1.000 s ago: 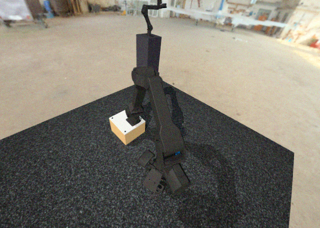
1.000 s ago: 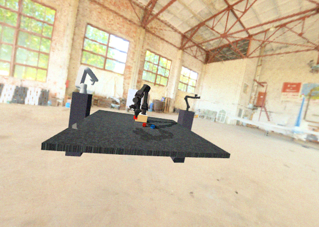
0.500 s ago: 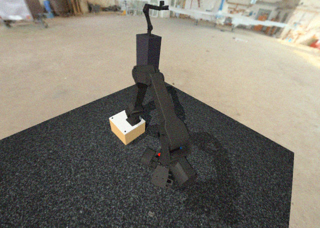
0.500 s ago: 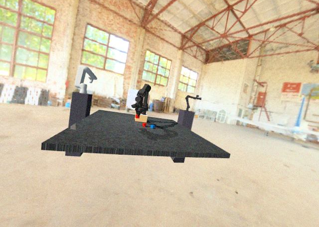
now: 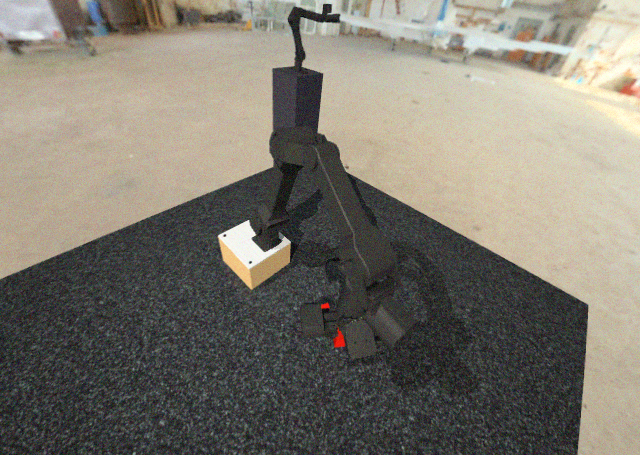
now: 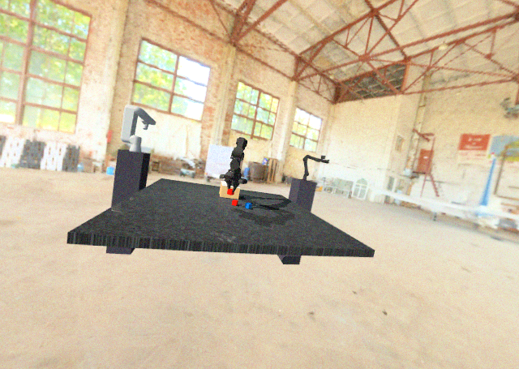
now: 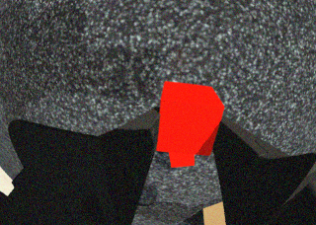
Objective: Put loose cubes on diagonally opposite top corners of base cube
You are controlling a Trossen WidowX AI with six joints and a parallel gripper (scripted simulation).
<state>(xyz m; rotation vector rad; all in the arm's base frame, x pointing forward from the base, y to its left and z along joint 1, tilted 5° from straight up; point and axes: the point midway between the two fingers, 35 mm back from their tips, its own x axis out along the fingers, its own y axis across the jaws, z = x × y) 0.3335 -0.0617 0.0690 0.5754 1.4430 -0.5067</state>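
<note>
My gripper tip is 15 cm to the right of the blue cube, 9 cm above it and 5 cm past it.
</note>
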